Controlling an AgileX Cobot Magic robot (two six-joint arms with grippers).
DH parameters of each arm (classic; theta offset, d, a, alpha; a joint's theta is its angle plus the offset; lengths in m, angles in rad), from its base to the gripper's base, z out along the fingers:
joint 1: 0 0.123 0 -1.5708
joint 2: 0.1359 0 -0.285 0
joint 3: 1.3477 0 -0.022 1.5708
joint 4: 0 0.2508 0 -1.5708
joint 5: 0 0 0.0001 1.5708
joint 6: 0 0.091 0 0
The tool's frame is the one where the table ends.
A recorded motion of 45 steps. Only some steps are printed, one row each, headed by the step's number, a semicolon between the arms.
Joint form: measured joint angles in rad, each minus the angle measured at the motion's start. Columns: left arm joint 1, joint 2, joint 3, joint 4, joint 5, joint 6; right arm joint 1, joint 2, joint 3, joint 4, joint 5, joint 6.
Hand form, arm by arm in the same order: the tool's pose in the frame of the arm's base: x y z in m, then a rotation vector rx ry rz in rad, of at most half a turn. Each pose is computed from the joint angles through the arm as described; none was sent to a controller.
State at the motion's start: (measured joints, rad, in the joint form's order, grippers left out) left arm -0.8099 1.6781 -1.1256 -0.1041 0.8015 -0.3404; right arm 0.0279 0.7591 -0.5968 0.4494 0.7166 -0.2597
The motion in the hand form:
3: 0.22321 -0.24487 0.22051 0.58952 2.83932 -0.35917; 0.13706 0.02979 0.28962 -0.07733 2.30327 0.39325
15: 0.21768 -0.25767 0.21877 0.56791 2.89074 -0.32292; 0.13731 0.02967 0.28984 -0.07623 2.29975 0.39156
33: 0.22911 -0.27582 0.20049 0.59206 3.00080 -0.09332; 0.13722 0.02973 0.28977 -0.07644 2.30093 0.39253
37: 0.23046 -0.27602 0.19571 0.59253 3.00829 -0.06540; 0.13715 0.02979 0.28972 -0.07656 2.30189 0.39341
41: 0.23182 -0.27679 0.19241 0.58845 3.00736 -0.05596; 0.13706 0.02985 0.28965 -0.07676 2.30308 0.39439
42: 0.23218 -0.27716 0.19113 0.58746 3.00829 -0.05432; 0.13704 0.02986 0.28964 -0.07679 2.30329 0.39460
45: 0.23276 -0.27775 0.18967 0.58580 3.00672 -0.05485; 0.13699 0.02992 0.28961 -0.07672 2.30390 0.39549
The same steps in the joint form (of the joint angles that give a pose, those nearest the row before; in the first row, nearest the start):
3: -0.0011 0.0003 0.0000 -0.0019 -0.0149 0.0016; -0.0001 0.0000 0.0000 -0.0002 -0.0008 -0.0002
15: -0.0426 0.0338 -0.0422 0.0204 0.0394 -0.0769; 0.0000 0.0000 0.0000 -0.0006 -0.0047 -0.0001
33: -0.0688 0.1733 -0.1745 0.1091 0.2034 -0.1512; 0.0000 0.0000 0.0000 -0.0001 -0.0033 -0.0002
37: -0.0688 0.1877 -0.1761 0.1209 0.2076 -0.1577; 0.0000 0.0000 0.0000 0.0002 -0.0022 -0.0001
41: -0.0688 0.1976 -0.1770 0.1282 0.2011 -0.1640; 0.0000 0.0000 0.0000 0.0007 -0.0008 -0.0001
42: -0.0688 0.2014 -0.1773 0.1287 0.1988 -0.1650; 0.0000 0.0000 0.0000 0.0009 -0.0005 -0.0002
45: -0.0688 0.2056 -0.1774 0.1299 0.1930 -0.1667; 0.0001 0.0000 0.0000 0.0014 0.0003 -0.0001

